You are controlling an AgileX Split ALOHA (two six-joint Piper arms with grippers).
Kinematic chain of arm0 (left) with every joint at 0, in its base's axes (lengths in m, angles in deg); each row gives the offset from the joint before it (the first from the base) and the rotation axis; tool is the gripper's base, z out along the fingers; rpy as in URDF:
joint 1: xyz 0 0 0.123 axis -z
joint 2: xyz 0 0 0 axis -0.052 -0.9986 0
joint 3: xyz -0.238 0.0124 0.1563 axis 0.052 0.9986 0
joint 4: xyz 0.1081 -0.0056 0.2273 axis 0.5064 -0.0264 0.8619
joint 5: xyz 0 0 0 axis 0.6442 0.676 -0.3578
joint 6: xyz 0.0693 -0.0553 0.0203 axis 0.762 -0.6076 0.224
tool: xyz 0 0 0 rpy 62.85 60.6 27.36
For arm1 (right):
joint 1: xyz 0 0 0.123 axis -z
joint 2: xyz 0 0 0 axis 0.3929 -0.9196 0
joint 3: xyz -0.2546 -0.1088 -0.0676 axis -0.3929 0.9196 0
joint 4: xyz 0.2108 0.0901 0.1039 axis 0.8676 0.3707 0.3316
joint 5: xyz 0 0 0 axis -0.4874 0.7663 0.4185
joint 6: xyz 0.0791 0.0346 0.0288 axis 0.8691 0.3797 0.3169
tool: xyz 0 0 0 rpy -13.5 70.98 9.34
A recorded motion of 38 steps. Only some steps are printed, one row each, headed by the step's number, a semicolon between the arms.
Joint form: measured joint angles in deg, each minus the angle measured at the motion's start. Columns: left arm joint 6, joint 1, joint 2, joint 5, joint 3, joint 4; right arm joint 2, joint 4, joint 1, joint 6, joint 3, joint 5.
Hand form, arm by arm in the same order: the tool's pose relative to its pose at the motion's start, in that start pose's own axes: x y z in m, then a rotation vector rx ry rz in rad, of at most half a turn. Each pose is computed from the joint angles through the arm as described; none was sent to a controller.
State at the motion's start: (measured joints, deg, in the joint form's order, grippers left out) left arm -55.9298 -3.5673 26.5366 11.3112 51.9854 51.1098; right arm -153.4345 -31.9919 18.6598 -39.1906 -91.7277 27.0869
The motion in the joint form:
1: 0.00 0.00 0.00 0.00 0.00 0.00; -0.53 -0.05 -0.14 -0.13 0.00 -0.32
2: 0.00 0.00 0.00 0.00 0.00 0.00; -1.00 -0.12 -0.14 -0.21 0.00 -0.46
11: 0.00 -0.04 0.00 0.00 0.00 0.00; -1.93 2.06 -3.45 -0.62 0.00 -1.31
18: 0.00 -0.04 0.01 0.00 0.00 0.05; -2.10 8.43 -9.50 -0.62 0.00 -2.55
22: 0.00 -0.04 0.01 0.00 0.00 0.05; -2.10 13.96 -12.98 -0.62 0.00 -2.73
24: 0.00 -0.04 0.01 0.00 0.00 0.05; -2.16 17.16 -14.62 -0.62 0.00 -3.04
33: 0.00 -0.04 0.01 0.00 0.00 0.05; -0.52 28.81 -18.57 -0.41 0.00 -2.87
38: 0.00 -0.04 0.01 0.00 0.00 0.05; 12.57 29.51 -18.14 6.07 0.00 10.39
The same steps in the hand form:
1: 0.0000 0.0000 0.0000 0.0000 0.0000 0.0000; -0.0009 0.0017 0.0037 -0.0036 0.0000 -0.0058
2: 0.0000 0.0000 0.0000 0.0000 0.0000 0.0000; -0.0006 0.0031 0.0070 -0.0091 0.0018 -0.0086
11: 0.0000 0.0000 0.0000 -0.0006 0.0000 -0.0004; -0.0267 0.0131 0.0120 -0.0198 -0.0340 -0.0369
18: 0.0000 0.0001 0.0000 -0.0014 -0.0003 0.0000; -0.0755 0.0305 0.0089 -0.0312 -0.1197 -0.0360
22: 0.0000 0.0001 0.0000 -0.0014 -0.0003 0.0000; -0.1034 0.0435 0.0052 -0.0557 -0.1770 -0.0062
24: 0.0000 0.0001 0.0000 -0.0014 -0.0003 0.0000; -0.1167 0.0501 0.0035 -0.0682 -0.2080 0.0176
33: 0.0000 0.0001 0.0000 -0.0014 -0.0003 0.0000; -0.1516 0.0630 -0.0149 -0.1098 -0.3173 0.1389
38: 0.0000 0.0001 0.0000 -0.0014 -0.0003 0.0000; -0.1502 0.0462 -0.1108 -0.1674 -0.3838 0.2165

